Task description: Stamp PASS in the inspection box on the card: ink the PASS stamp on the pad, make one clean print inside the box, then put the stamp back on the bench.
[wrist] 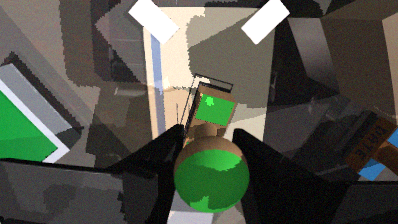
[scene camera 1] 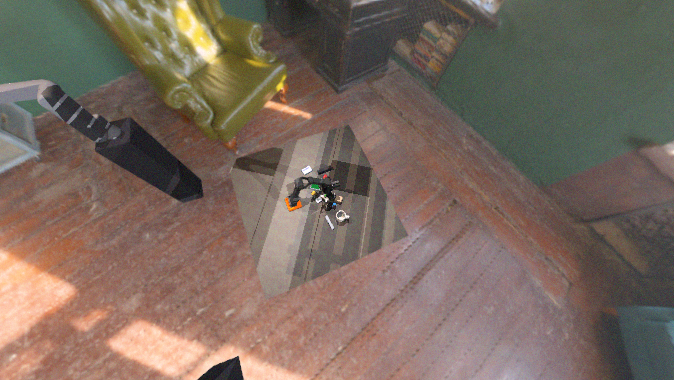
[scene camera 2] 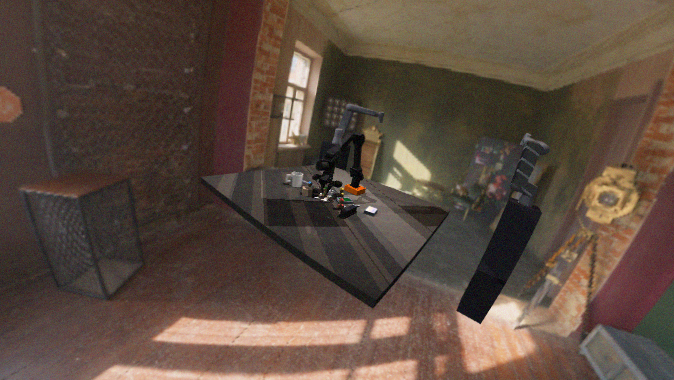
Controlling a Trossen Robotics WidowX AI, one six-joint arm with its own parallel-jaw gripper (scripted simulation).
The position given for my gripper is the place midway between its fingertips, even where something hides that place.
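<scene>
Visible in the wrist view: a cream card (wrist: 235, 52), along with my gripper (wrist: 208, 134).
</scene>
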